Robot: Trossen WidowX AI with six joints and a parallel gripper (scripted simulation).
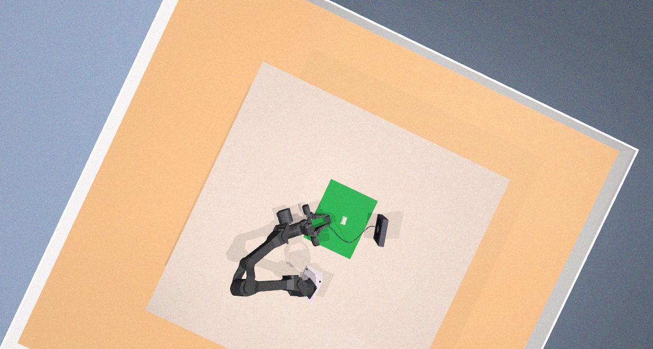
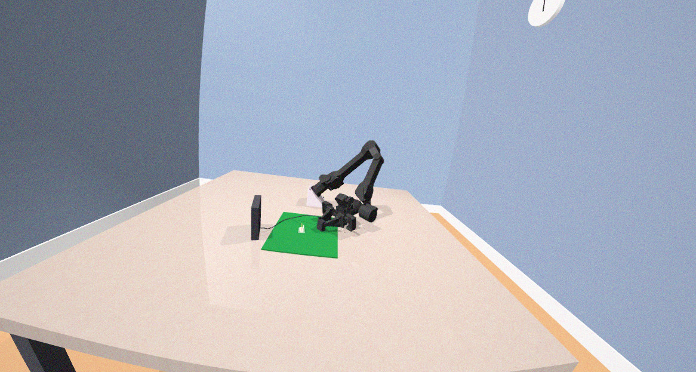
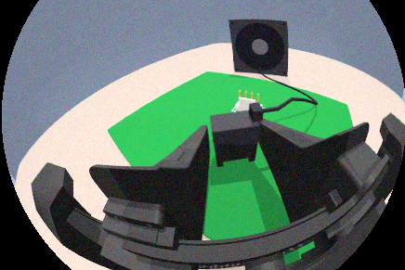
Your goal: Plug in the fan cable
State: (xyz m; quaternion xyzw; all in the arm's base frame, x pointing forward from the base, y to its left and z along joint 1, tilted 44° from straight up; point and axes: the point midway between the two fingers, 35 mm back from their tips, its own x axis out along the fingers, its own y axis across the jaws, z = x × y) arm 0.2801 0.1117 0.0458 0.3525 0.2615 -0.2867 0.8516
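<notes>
The green board is 50 mm to the right of my gripper tip, 50 mm below it and 20 mm ahead of it. From my gripper tip the other things lie so: white four-pin header 70 mm to the right, 40 mm below, 30 mm ahead; then dark plug 10 mm below; then black fan 210 mm to the right, 80 mm ahead, 20 mm above.
</notes>
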